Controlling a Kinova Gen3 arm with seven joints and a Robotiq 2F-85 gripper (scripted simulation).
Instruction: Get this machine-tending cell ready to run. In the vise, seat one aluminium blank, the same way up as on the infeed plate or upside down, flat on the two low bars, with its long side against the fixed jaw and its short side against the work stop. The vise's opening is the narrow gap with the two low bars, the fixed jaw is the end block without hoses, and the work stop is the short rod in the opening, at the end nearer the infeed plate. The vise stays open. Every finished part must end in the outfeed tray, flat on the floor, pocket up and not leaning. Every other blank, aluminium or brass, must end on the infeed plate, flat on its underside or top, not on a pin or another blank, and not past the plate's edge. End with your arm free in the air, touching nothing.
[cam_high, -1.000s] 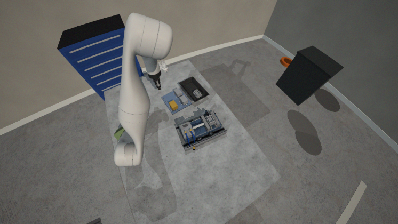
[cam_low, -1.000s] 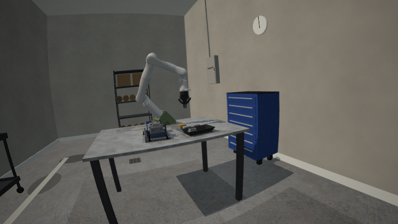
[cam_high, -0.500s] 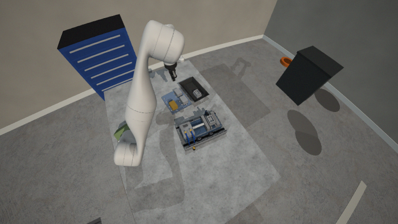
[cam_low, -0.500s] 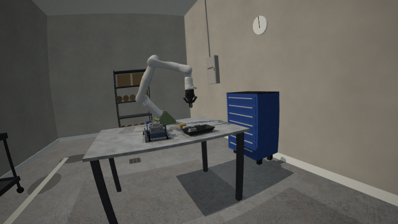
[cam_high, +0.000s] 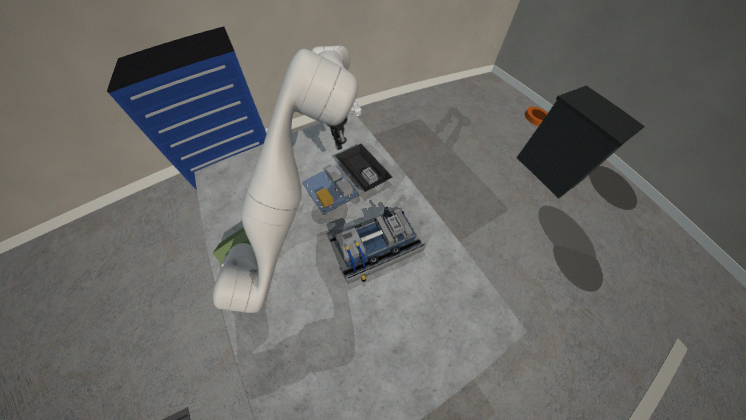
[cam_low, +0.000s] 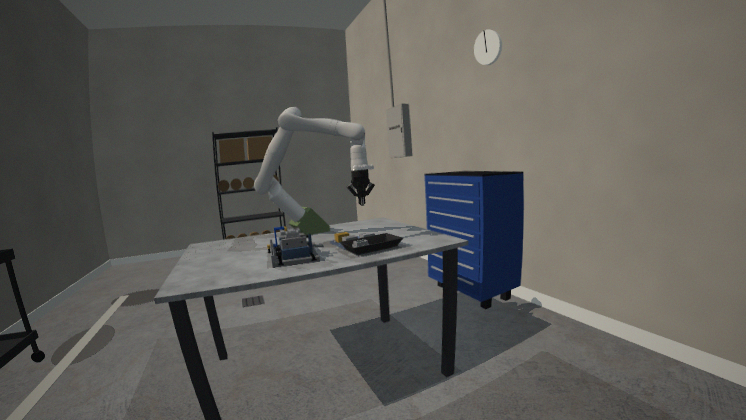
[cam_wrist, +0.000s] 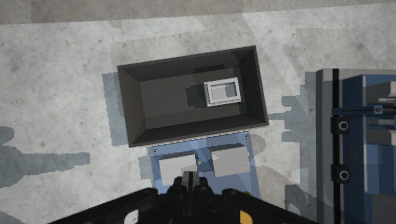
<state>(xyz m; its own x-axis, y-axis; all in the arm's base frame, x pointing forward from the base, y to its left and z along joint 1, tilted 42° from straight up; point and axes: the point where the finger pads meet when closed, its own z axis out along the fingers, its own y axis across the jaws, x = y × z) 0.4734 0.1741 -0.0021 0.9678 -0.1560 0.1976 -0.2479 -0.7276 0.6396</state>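
Right now my hand is 310 mm to the left of the white rod, 120 mm above it and 100 mm past it. From my hand the other things lie so: brass blank (170 mm below, 120 mm behind, 50 mm to the right); vise (320 mm to the right, 160 mm below, 80 mm behind).
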